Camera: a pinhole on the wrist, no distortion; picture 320 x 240 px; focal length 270.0 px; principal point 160.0 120.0 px. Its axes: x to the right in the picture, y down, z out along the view. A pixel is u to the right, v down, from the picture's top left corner.
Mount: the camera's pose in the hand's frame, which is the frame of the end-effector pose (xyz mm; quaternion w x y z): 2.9 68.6 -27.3 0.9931 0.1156 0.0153 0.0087
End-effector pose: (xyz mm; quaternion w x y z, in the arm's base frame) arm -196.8 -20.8 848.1 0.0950 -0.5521 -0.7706 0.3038
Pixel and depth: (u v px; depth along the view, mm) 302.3 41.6 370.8
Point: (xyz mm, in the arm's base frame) -514.6 37.3 633.5
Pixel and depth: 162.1 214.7 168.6
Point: -203.1 -49.3 676.5
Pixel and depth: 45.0 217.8 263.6
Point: -203.0 -185.6 608.1
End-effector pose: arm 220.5 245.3 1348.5 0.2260 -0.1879 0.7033 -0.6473
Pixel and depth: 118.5 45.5 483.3
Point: 492.6 -82.6 1500.5
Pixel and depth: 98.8 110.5 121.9
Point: 289.8 184.9 1308.9
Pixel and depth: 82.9 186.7 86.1
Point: 273.1 211.1 1277.5
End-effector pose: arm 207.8 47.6 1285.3 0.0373 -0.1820 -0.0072 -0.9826
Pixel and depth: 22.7 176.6 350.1
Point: 485.1 12.7 1539.3
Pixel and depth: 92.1 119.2 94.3
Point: 251.1 4.6 1339.7
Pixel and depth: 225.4 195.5 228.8
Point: 227.9 -30.5 1503.1
